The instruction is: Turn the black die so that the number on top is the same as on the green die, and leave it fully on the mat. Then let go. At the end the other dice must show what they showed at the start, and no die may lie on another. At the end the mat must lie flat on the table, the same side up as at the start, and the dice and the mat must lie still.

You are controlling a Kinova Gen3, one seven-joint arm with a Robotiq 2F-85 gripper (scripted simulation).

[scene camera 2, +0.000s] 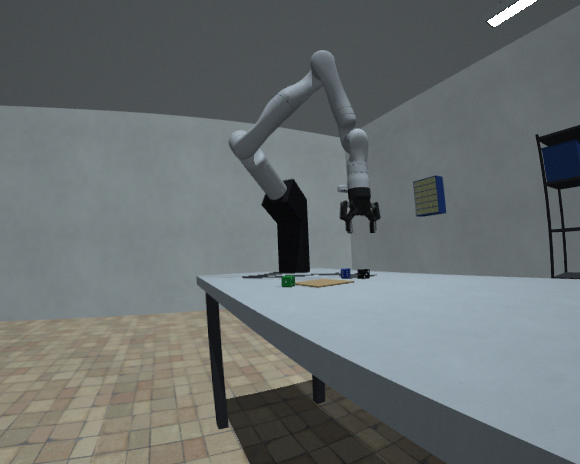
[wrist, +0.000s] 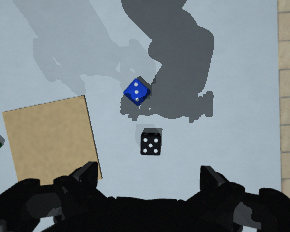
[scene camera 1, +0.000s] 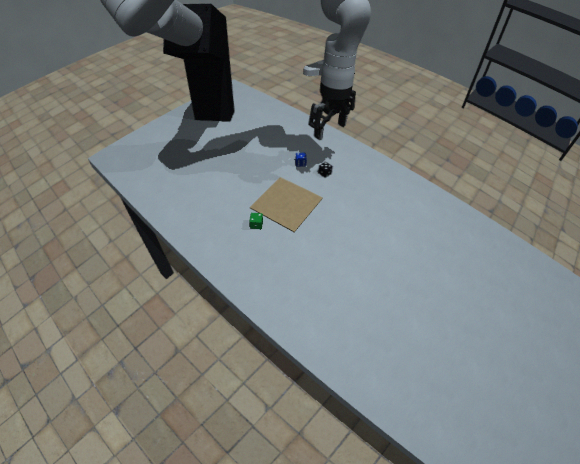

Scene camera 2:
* my gripper: 361,233
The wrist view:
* my gripper: 148,174
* tan mat: 53,139
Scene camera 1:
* my gripper: 330,131
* tan mat: 285,203
